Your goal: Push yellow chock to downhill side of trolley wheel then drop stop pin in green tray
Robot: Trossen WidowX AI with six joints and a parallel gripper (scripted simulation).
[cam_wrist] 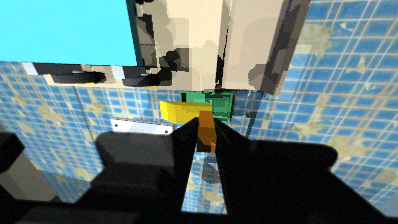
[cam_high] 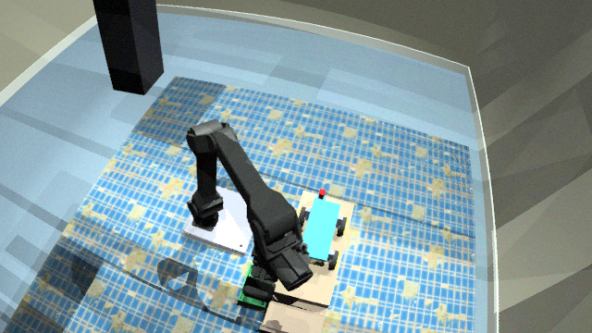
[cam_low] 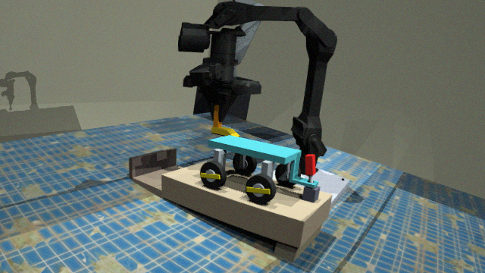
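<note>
Now: the red-headed stop pin 7 cm ahead of my gripper tip, 27 cm to the left of it and 2 cm below it. The rest, counted from my gripper tip: green tray 3 cm behind, 1 cm to the left, 16 cm below; yellow chock 2 cm to the left, 1 cm below; trolley 9 cm ahead, 16 cm to the left, 4 cm below.
</note>
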